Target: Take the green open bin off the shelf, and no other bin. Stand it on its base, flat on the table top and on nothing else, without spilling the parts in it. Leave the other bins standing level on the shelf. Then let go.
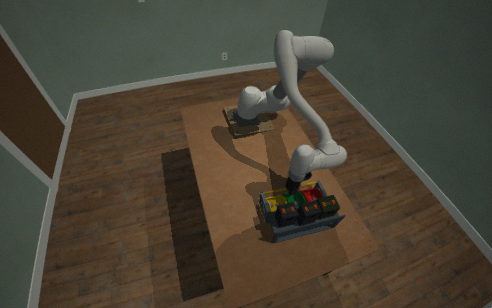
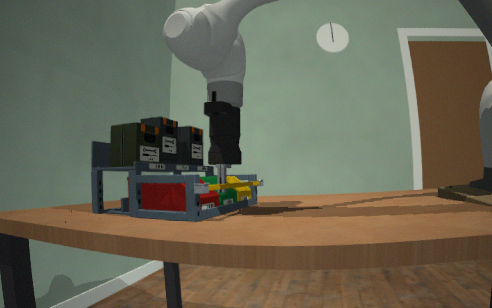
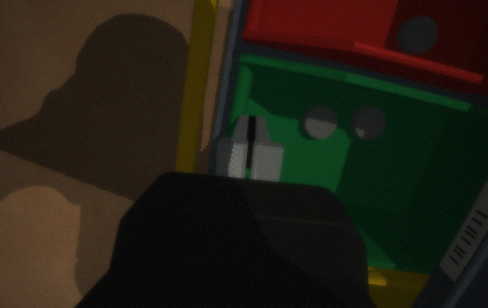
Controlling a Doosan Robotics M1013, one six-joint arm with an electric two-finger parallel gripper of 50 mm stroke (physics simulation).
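Frame: origin at the arm's base, x ahead, y right, z down, level; metres.
Where they show: gripper, fingertip midpoint: (image 1: 292,194) (image 2: 222,192) (image 3: 250,132); arm's base, link origin: (image 1: 246,118).
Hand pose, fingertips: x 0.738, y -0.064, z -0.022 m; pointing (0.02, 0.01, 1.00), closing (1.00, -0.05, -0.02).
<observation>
Things, the pixels of their top centre, and the offset from my fingertips. Level surfaces: height alone.
- green open bin, top centre: (image 3: 379,187) (image 2: 196,176) (image 1: 297,201) dx +0.070, dy +0.010, dz -0.037 m
- yellow bar, top centre: (image 3: 186,141) (image 2: 237,182) (image 1: 290,187) dx -0.035, dy +0.005, dz -0.021 m
- red bin, top centre: (image 2: 172,176) (image 1: 314,197) dx +0.075, dy -0.102, dz -0.037 m
- yellow bin, top centre: (image 1: 278,205) dx +0.063, dy +0.122, dz -0.037 m
- table top, surface height: dz +0.044 m
The green open bin (image 1: 294,199) (image 2: 227,196) (image 3: 310,165) stands in the lower row of the grey-blue shelf (image 2: 192,200) (image 3: 228,90), between a red bin and a yellow bin. Two round grey parts (image 3: 320,122) (image 3: 368,123) lie in it. My gripper (image 1: 292,193) (image 2: 221,189) (image 3: 250,132) points down over the front end of the green bin. Its fingers are shut together beside the bin's front wall, on the inner side. No wall shows between them, and green shows through a small gap below the pads. The fingertips' exact depth is hidden.
A yellow bar (image 1: 270,192) (image 2: 227,186) (image 3: 196,90) runs along the shelf's front. The red bin (image 1: 312,194) (image 2: 162,196) (image 3: 320,22) and yellow bin (image 1: 276,203) flank the green one. Dark boxes (image 1: 287,214) (image 2: 190,145) stand on the upper level. The shelf stands on the table top (image 1: 225,200) (image 2: 325,225).
</observation>
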